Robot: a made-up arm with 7 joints.
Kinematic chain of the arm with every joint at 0, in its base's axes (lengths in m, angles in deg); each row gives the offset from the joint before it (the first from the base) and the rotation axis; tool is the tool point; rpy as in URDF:
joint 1: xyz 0 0 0.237 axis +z
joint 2: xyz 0 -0.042 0.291 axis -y
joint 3: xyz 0 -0.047 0.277 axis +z
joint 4: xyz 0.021 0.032 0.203 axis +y
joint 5: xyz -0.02 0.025 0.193 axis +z
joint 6: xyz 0 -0.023 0.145 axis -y
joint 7: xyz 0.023 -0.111 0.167 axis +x
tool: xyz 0 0 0 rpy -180 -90 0
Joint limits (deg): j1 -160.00..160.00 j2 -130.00..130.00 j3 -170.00..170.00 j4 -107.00..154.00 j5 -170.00..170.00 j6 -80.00..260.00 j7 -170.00..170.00
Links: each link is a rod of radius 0.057 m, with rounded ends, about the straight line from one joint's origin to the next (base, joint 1, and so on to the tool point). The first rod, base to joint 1, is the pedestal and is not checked.
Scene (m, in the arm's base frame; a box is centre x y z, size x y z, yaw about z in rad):
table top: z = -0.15
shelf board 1: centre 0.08 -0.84 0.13 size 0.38 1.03 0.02 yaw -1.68
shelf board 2: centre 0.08 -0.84 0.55 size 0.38 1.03 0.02 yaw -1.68
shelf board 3: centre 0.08 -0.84 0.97 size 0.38 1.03 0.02 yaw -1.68
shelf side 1: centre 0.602 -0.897 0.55 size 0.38 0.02 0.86 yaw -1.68
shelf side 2: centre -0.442 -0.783 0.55 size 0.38 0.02 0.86 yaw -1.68
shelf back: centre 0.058 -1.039 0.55 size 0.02 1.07 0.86 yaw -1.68
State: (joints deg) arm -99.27 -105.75 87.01 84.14 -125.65 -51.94 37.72
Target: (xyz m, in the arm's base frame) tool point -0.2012 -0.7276 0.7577
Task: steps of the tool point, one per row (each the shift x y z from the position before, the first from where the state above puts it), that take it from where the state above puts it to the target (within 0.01 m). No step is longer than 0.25 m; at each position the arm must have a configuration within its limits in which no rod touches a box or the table.
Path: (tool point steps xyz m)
1: 0.1085 0.1020 0.0746
2: 0.0425 0.1159 0.0398
3: -0.0206 0.0982 0.0248
4: -0.0674 0.0691 0.0309
5: -0.0957 0.0483 0.0481
6: -0.1110 0.0453 0.0603
7: 0.0803 -0.0403 -0.0291
8: 0.0669 -0.0494 -0.0071
9: 0.0388 -0.0682 0.0214
10: -0.0097 -0.0892 0.0461
11: -0.0774 -0.0982 0.0570
12: -0.1530 -0.0806 0.0482
13: -0.2163 -0.0296 0.0193

